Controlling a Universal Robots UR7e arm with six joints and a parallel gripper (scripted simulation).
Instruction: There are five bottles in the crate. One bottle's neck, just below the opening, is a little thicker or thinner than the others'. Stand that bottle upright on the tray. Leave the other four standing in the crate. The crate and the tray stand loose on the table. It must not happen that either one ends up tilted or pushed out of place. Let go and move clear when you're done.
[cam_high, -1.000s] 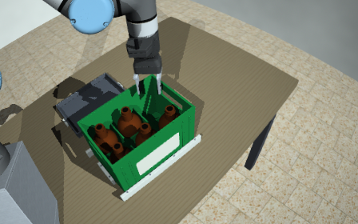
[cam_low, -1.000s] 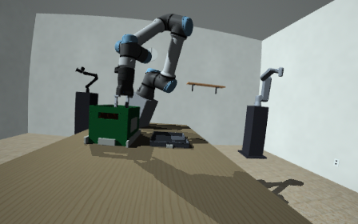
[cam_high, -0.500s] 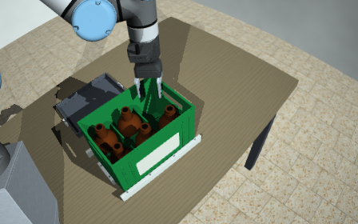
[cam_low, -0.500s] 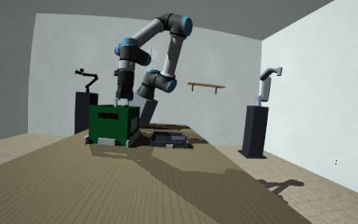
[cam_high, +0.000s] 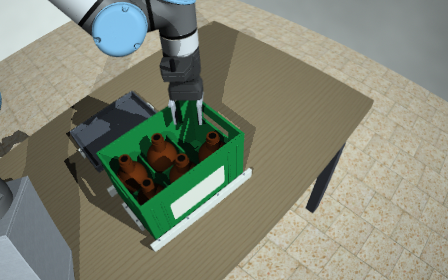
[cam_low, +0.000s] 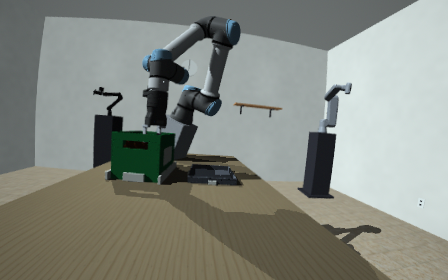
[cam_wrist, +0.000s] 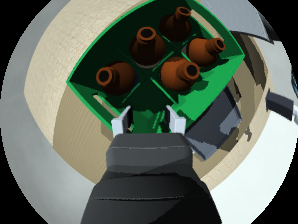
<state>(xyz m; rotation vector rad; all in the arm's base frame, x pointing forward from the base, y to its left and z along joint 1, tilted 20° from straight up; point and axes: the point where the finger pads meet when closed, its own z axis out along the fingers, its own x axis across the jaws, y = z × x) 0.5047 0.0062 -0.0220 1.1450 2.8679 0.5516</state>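
Right now my hand is 90 mm past the crate, 50 mm to the left of it and 80 mm above it. From my hand the other things lie so: dark grey tray: 120 mm behind, 240 mm to the left, 150 mm below.
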